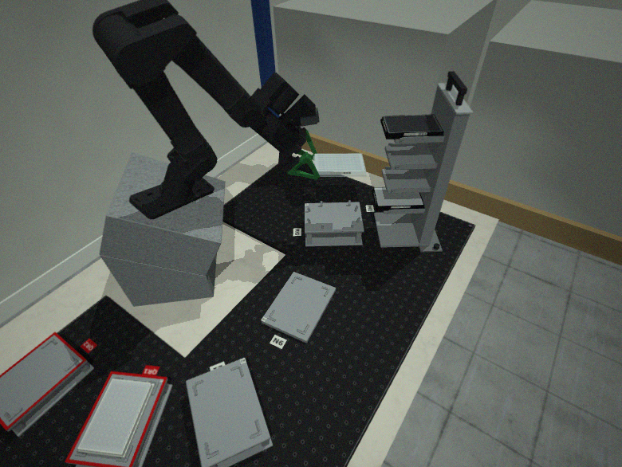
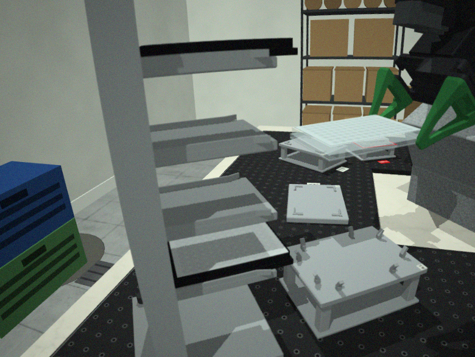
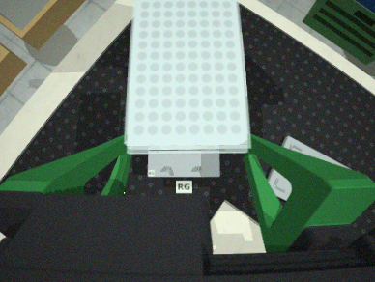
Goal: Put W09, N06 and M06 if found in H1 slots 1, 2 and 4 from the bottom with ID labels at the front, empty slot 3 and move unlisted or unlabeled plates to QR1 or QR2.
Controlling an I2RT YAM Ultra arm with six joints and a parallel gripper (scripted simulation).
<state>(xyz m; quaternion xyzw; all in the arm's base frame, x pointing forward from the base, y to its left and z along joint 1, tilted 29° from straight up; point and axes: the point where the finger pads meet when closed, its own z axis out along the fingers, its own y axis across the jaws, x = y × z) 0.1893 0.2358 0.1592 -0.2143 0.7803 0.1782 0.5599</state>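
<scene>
Right now the clear plate is 5 cm ahead of my hand and 4 cm to the left of it. From my hand the other things lie so: plate hotel H1: 24 cm ahead, 18 cm to the left, 3 cm below; H1 tag: 8 cm ahead, 18 cm to the left, 23 cm below; regrip nest RG: 4 cm ahead, 3 cm to the left, 18 cm below.
</scene>
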